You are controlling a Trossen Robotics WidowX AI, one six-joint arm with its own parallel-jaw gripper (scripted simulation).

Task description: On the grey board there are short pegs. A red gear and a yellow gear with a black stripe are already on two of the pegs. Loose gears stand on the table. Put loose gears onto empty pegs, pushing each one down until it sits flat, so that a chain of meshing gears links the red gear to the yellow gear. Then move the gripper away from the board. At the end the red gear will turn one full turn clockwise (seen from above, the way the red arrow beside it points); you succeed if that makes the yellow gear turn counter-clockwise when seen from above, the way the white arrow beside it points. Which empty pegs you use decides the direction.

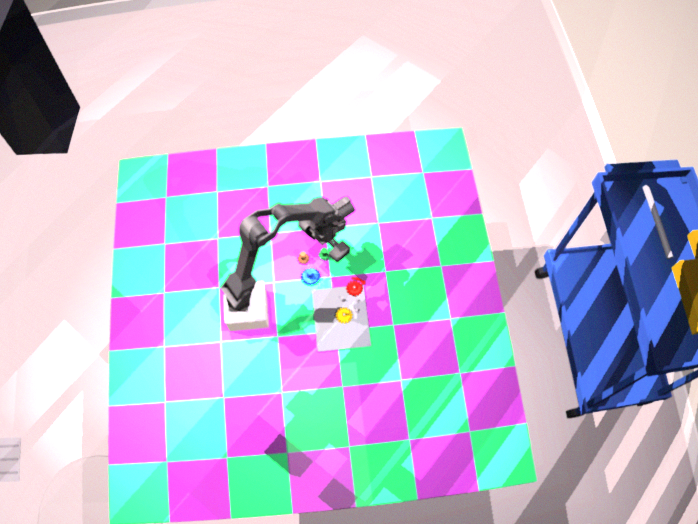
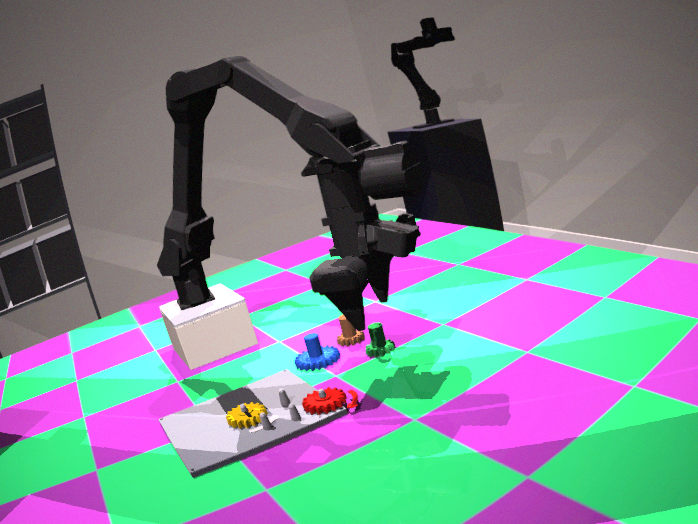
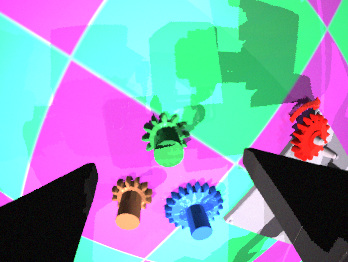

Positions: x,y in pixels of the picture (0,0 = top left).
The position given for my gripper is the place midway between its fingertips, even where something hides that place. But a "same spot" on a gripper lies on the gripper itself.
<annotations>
my gripper: image 1; image 2; image 3 172,163
same spot on my gripper: [image 1: 338,252] = [image 2: 326,265]
</annotations>
